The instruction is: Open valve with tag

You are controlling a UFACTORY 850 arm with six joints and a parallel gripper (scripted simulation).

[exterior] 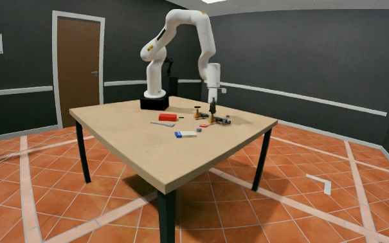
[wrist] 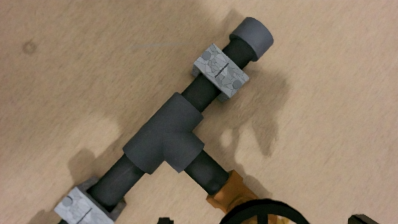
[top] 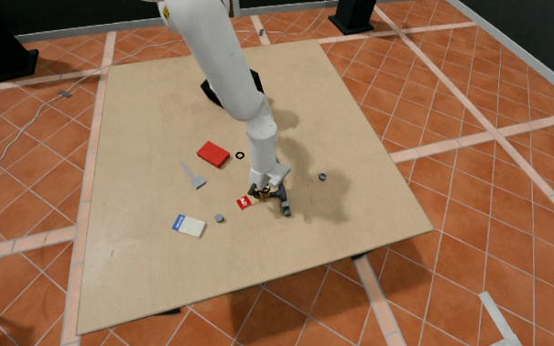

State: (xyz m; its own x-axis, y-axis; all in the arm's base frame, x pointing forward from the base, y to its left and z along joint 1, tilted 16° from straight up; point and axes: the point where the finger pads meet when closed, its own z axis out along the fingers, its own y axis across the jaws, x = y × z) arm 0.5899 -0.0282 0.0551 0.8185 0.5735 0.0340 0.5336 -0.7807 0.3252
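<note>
Now: hand 9 cm above the red tag and 8 cm to the left of it. Round my hand: blue card 31 cm to the right, 8 cm below, 1 cm ahead; red block 27 cm behind, 14 cm to the right, 7 cm below; grey scraper 25 cm to the right, 20 cm behind, 8 cm below.
</note>
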